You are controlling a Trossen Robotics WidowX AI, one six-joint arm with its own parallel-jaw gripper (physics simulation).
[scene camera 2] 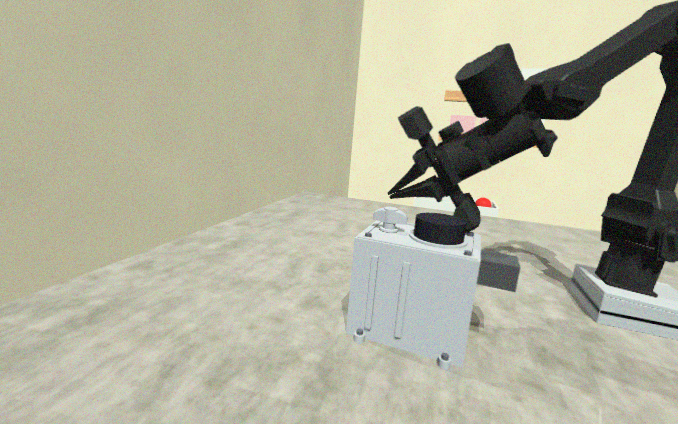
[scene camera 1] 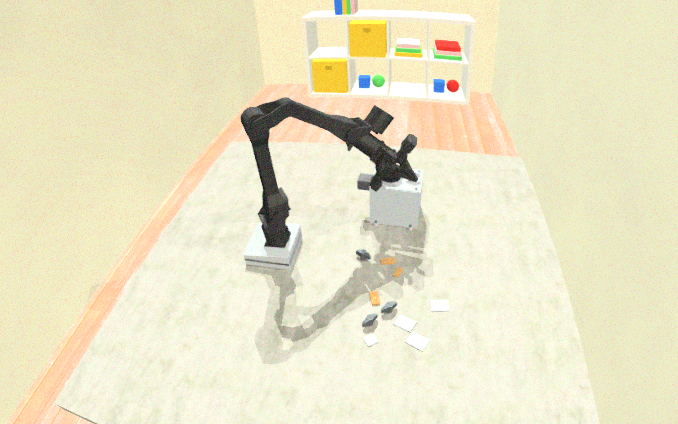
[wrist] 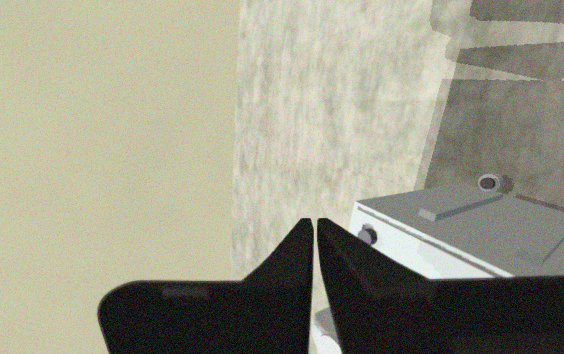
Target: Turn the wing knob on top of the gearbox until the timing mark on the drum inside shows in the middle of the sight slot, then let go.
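Places are measured from the arm's base along level axes (x ahead, y left, z up), in millimetres.
Pixels of known places: gripper, between the fingertips: (scene camera 2: 389, 195) (scene camera 1: 417, 180) (wrist: 313, 228); arm's base, origin of its link: (scene camera 2: 623, 284) (scene camera 1: 277, 239).
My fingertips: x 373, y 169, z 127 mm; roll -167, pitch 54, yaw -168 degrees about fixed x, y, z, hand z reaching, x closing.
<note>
For each thing: its top centre in the pictures, then the offset to it from my fingertips. "spot": a spot on its surface instead. Level surfaces: height alone.
- light grey gearbox, centre of its top: (scene camera 2: 442, 213) (scene camera 1: 390, 167) dy +59, dx -84, dz -3 mm
- black round cap, a spot on its surface: (scene camera 2: 440, 228) spot: dy +91, dx -86, dz -16 mm
- dark grey block, a spot on its surface: (scene camera 2: 498, 272) spot: dy +83, dx -159, dz -61 mm
- mat, height of its surface: dz -175 mm
The light grey gearbox (scene camera 1: 395, 207) (scene camera 2: 435, 305) (wrist: 480, 232) stands upright on the mat. Its pale wing knob (scene camera 2: 390, 216) stands on the top beside a black round cap (scene camera 2: 440, 228). The knob is not clearly seen in scene camera 1; in the wrist view, a pale part shows in the narrow gap behind the fingertips. My gripper (scene camera 1: 416, 178) (scene camera 2: 389, 194) (wrist: 313, 228) is shut, with its fingertips nearly together and nothing between them. In scene camera 2 the tips appear a little above the knob, apart from it. The sight slot and timing mark cannot be seen.
A dark grey block (scene camera 1: 364, 181) (scene camera 2: 498, 272) is at the gearbox's arm side. Dark grey pieces (scene camera 1: 389, 307), orange pieces (scene camera 1: 375, 298) and white squares (scene camera 1: 417, 341) lie on the mat (scene camera 1: 475, 370). A white shelf unit (scene camera 1: 389, 37) stands at the back.
</note>
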